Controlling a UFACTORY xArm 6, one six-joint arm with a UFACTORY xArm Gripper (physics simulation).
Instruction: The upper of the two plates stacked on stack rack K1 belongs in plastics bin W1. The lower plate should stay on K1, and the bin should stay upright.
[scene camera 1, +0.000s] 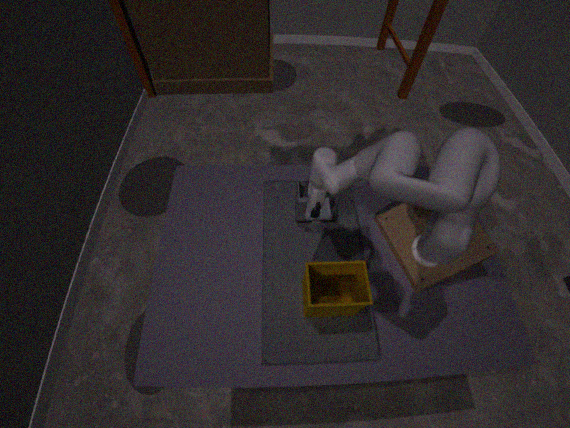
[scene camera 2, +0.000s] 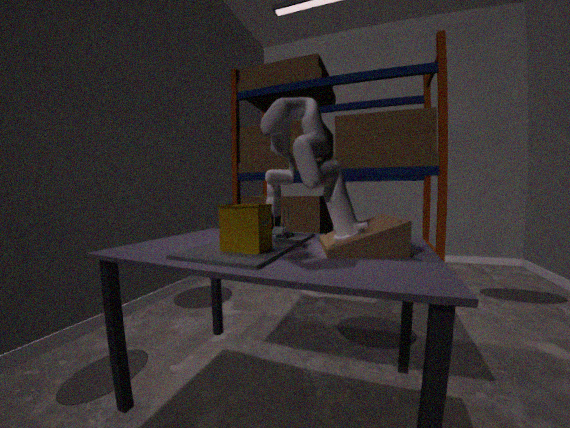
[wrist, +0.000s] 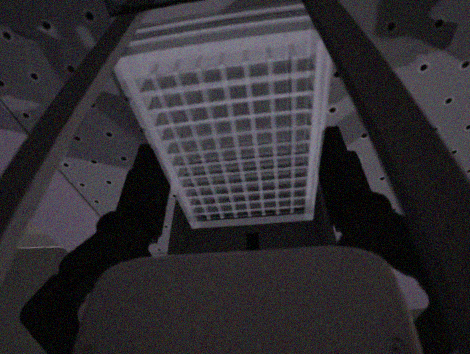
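Seen in the pictures: gripper, fingertip midpoint: (scene camera 1: 313, 206) (scene camera 2: 274, 228) (wrist: 239, 155); arm's base, link origin: (scene camera 2: 349, 235).
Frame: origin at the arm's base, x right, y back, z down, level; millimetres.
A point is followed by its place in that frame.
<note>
Stack rack K1 (scene camera 1: 300, 216) @(z 5, x 41, y -487 mm) stands at the far end of the grey board. The upper plate (wrist: 247, 107) @(z 12, x 99, y -415 mm) is a pale gridded plate on the stack; in the wrist view its long sides run between the two dark fingers. Parts of the pale stack below it show at the top of that view, but the lower plate is mostly hidden. My gripper (scene camera 1: 316, 210) @(z 12, x 100, y -444 mm) (scene camera 2: 277, 223) @(z 12, x 100, y -444 mm) (wrist: 239, 155) @(z 12, x 100, y -444 mm) points down over the rack, its fingers against both sides of the upper plate, which sits level on the stack. Bin W1 (scene camera 1: 335, 310) @(z -41, x -287, y -326 mm) (scene camera 2: 245, 230) @(z -32, x -281, y -297 mm), yellow and open-topped, stands upright nearer scene camera 1.
The perforated grey board (scene camera 1: 285, 345) @(z 53, x -405, y -453 mm) (scene camera 2: 200, 256) @(z 53, x -411, y -398 mm) carries rack and bin on the purple table (scene camera 1: 205, 300) @(z 67, x -320, y -749 mm) (scene camera 2: 400, 280) @(z 66, x -273, y 242 mm). The arm's wooden base block (scene camera 1: 450, 270) @(z -8, x -70, y 71 mm) (scene camera 2: 380, 245) @(z 21, x -49, y 136 mm) stands at the right. Long dark bars flank the plate in the wrist view.
</note>
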